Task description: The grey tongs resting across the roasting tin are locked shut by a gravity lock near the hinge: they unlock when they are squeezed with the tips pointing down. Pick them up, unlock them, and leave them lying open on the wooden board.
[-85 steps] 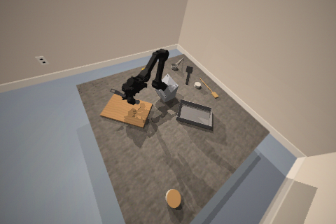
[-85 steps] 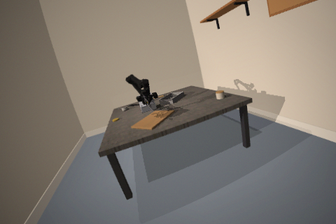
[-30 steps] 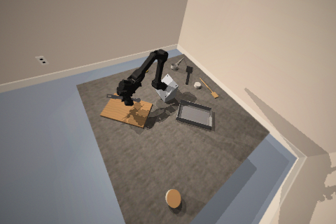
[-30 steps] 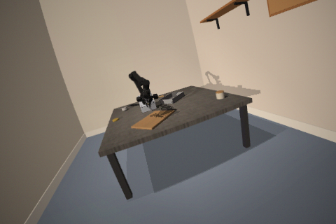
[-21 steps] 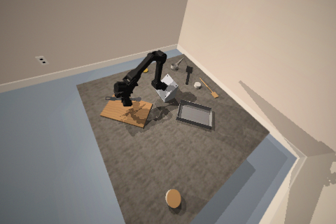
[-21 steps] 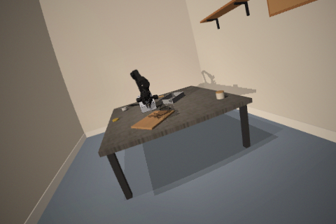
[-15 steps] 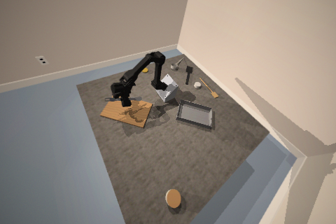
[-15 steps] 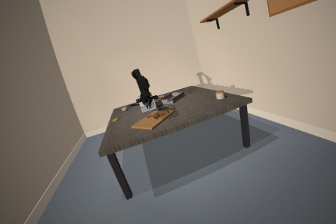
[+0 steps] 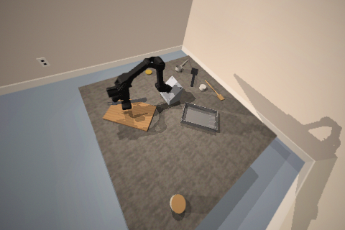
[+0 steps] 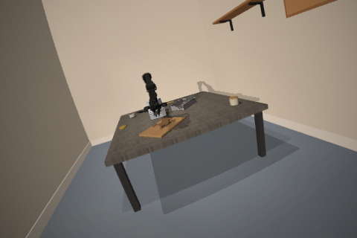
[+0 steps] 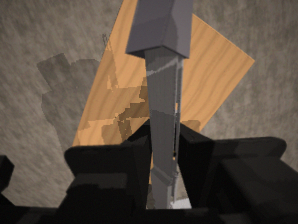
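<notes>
My gripper tip is now 10 cm above the wooden board, 3 cm short of it and 2 cm to the right of it. From my gripper tip the other things lie so: cork-topped jar: 71 cm ahead, 10 cm to the right, 7 cm below; then yellow disc: 43 cm to the left, 30 cm behind, 10 cm below; then roasting tin: 45 cm to the left, 42 cm ahead, 8 cm below.
</notes>
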